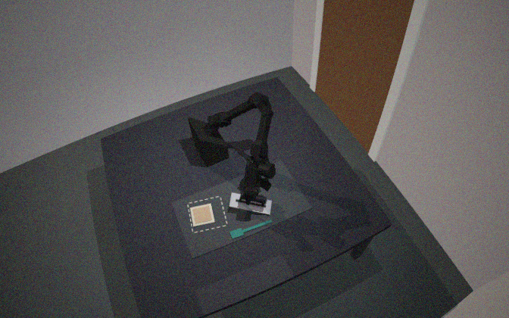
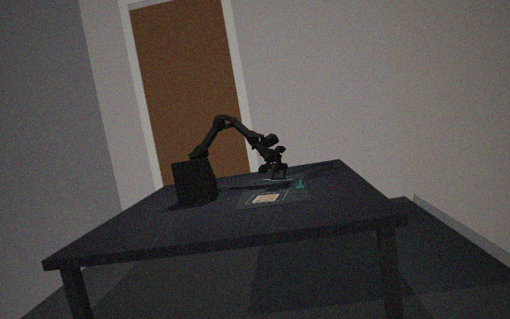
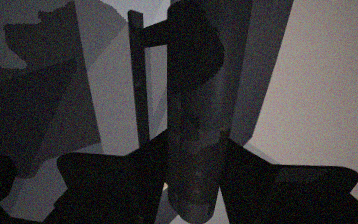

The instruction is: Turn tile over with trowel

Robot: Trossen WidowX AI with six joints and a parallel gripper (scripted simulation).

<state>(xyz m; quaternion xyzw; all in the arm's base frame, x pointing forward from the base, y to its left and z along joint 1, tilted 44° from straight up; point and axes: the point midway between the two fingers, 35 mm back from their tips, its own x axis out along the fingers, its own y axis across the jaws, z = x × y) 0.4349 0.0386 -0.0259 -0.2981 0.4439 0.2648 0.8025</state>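
The grey mat lies 5 cm behind my gripper tip, 2 cm to the right of it and 10 cm below it. The rest, counted from my gripper tip: tan tile (10 cm behind, 21 cm to the right, 8 cm below); teal trowel (9 cm ahead, 5 cm to the right, 8 cm below).
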